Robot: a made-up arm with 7 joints.
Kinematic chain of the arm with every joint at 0, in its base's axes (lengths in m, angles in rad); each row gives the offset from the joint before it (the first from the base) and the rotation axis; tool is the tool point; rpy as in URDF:
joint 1: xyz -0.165 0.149 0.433 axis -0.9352 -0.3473 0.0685
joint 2: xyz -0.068 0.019 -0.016 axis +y
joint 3: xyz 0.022 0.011 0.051 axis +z
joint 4: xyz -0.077 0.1 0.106 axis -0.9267 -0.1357 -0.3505
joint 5: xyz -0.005 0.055 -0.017 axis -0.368 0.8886 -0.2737
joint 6: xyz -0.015 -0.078 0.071 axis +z
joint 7: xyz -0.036 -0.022 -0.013 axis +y
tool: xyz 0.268 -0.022 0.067 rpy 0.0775 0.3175 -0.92
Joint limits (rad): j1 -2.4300..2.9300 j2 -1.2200..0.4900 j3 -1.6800..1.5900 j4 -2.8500..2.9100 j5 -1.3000..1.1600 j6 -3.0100..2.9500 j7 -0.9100..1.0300
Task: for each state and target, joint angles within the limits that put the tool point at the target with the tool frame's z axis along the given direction. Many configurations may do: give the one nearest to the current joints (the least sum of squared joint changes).
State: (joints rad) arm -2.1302 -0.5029 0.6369 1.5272 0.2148 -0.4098 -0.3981
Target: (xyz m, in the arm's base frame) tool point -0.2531 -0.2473 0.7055 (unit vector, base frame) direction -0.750 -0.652 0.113
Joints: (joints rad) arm -1.5754 0.1869 0.9456 1.4298 -0.4357 -0.0185 -0.6699
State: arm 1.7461 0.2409 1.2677 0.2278 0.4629 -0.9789 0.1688
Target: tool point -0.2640 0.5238 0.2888 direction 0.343 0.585 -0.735
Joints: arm 1.9298 0.4764 0.5086 0.6231 0.7692 -1.3971 -0.0804
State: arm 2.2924 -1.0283 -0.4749 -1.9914 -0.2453 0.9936 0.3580
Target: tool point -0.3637 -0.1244 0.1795 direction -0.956 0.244 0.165
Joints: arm 2.9041 -1.1710 -0.7134 -1.3184 -0.5502 0.9579 0.5807
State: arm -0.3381 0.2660 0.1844 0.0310 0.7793 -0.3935 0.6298
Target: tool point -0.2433 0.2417 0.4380 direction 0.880 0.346 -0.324
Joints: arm -0.4508 0.2373 0.4444 -0.3700 0.7343 0.0744 0.7981
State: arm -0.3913 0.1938 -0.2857 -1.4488 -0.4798 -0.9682 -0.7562
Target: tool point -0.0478 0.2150 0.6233 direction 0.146 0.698 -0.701
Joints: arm -1.2327 -0.3611 0.0497 -2.2804 -0.6373 -0.5143 0.0220
